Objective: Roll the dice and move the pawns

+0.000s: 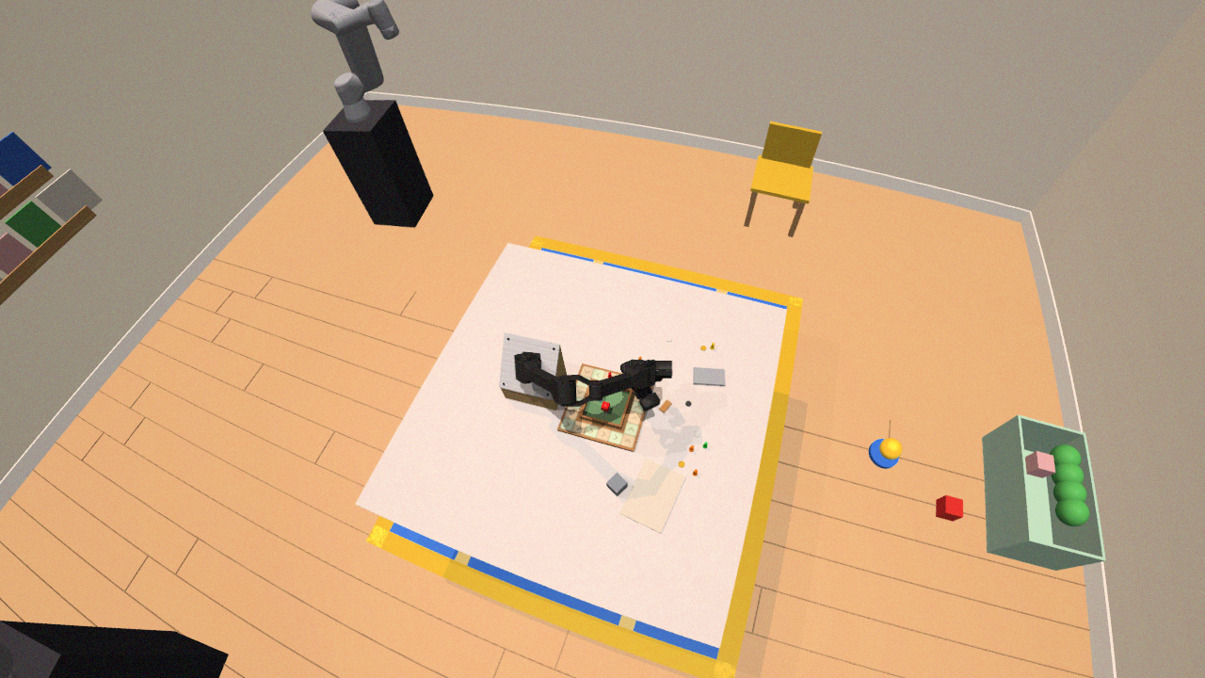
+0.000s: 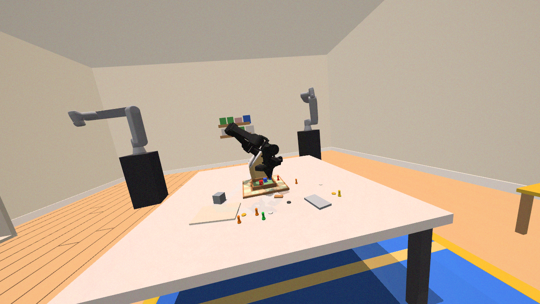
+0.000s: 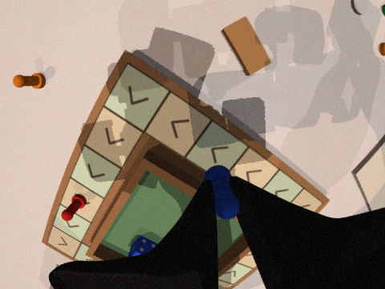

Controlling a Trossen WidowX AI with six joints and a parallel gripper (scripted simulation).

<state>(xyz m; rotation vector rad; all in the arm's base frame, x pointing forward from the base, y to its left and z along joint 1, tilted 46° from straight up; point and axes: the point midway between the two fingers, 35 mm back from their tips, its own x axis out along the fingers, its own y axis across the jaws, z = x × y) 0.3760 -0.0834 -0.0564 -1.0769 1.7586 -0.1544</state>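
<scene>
Now: the brown block 10 cm ahead of my gripper tip, 1 cm to the left of it and 8 cm below it. From my gripper tip the other things lie so: red pawn (12 cm behind, 9 cm to the left, 6 cm below); then blue pawn (1 cm above); then green tray (12 cm behind, 2 cm to the right, 8 cm below).
</scene>
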